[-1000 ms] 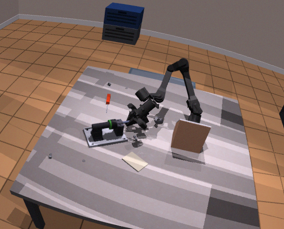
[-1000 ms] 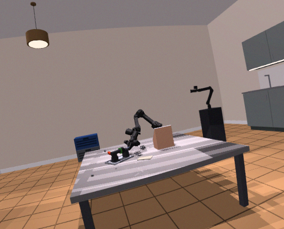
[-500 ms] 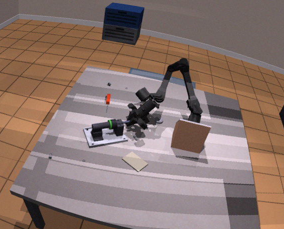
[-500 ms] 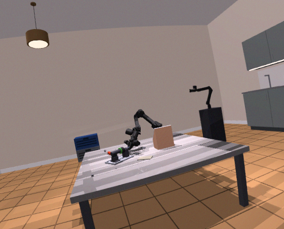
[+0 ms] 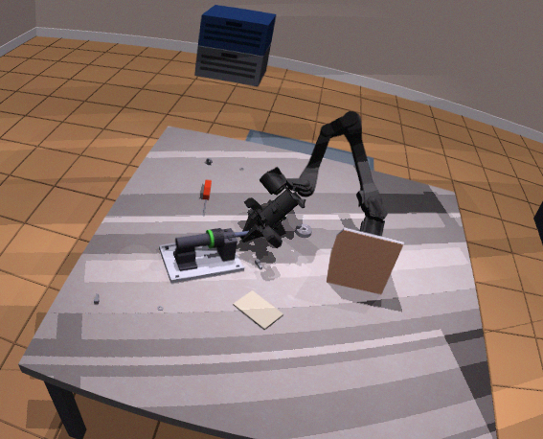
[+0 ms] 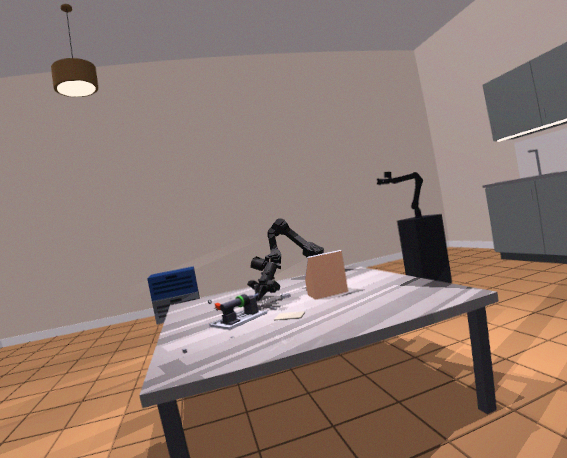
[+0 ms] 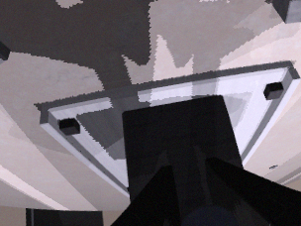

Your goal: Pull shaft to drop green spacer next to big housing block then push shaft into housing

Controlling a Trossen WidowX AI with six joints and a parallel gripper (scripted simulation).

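My gripper tip is 50 mm short of the thin shaft, 40 mm to the right of it and 20 mm below it. The rest, counted from my gripper tip: green spacer: 90 mm ahead, 60 mm to the left, 20 mm above; beige card: 110 mm behind, 210 mm to the left, 50 mm below; toothed disc: 170 mm behind, 180 mm to the right, 50 mm below.
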